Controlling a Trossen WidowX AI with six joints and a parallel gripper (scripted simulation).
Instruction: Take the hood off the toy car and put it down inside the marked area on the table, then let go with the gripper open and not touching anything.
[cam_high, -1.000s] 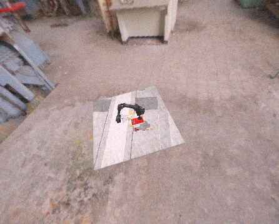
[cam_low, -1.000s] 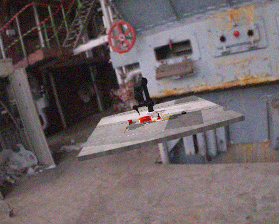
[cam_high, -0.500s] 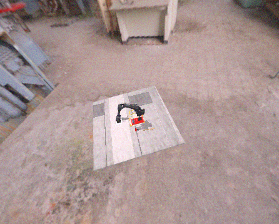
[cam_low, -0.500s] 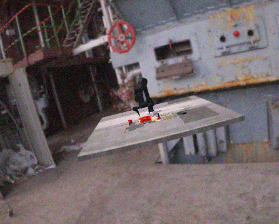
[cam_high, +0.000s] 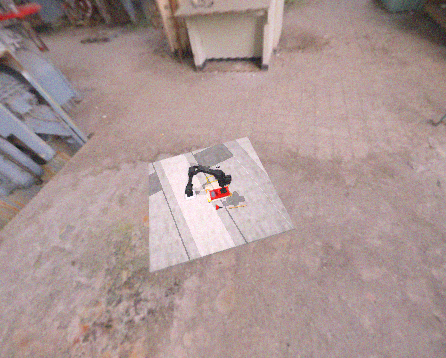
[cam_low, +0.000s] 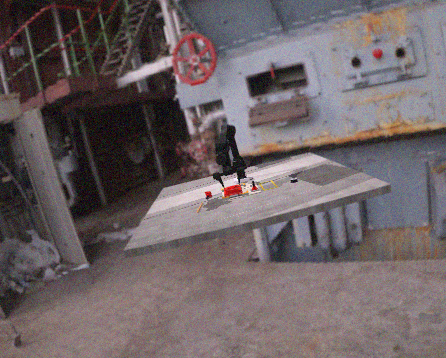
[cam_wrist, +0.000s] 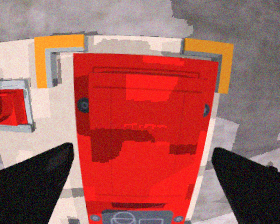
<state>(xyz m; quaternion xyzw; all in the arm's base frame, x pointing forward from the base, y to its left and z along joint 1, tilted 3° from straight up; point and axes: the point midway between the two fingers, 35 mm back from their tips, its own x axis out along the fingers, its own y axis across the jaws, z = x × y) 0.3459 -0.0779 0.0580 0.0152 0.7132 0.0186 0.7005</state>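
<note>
The red hood lies 20 mm below my gripper tip.
</note>
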